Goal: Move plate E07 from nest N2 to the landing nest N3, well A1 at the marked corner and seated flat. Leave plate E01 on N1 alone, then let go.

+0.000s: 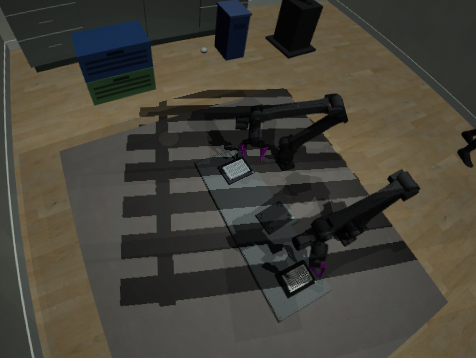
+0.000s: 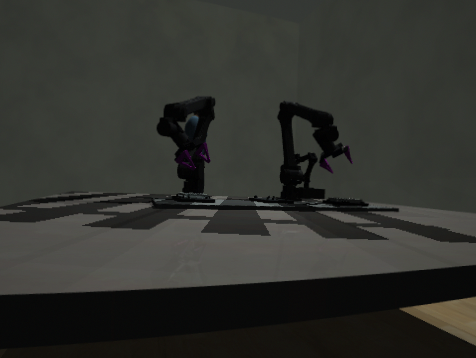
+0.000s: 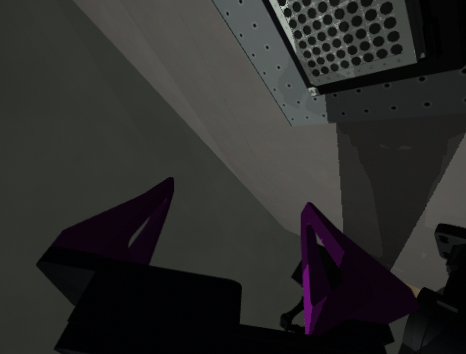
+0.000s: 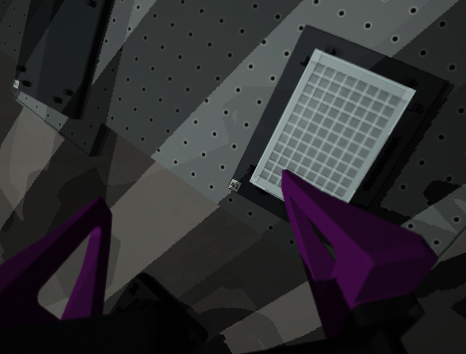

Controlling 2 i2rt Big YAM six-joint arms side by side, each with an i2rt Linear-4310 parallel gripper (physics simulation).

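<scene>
Grid-topped white plate point(image 1: 236, 170) point(image 2: 194, 196) point(image 4: 330, 130) sits in a dark nest with a corner tag point(image 4: 234, 185). A second plate point(image 1: 298, 278) point(image 2: 346, 201) point(image 3: 350, 35) with round wells sits in the nest at the board's other end. An empty dark nest point(image 1: 274, 217) point(image 4: 60, 55) lies between them. Plate and nest names are unreadable, so I cannot tell which plate is E07. My right gripper point(image 1: 253, 156) point(image 2: 202, 164) point(image 4: 194, 191) is open and empty above and beside the grid-topped plate. My left gripper point(image 1: 319, 270) point(image 2: 342, 168) point(image 3: 239, 196) is open and empty, raised beside the round-well plate.
The nests stand on a long perforated board point(image 1: 235, 200) on a grey table point(image 1: 200, 280) crossed by dark striped shadows. Blue and green cabinets point(image 1: 114, 52), a blue bin point(image 1: 233, 32) and a black stand point(image 1: 298, 25) are beyond the table.
</scene>
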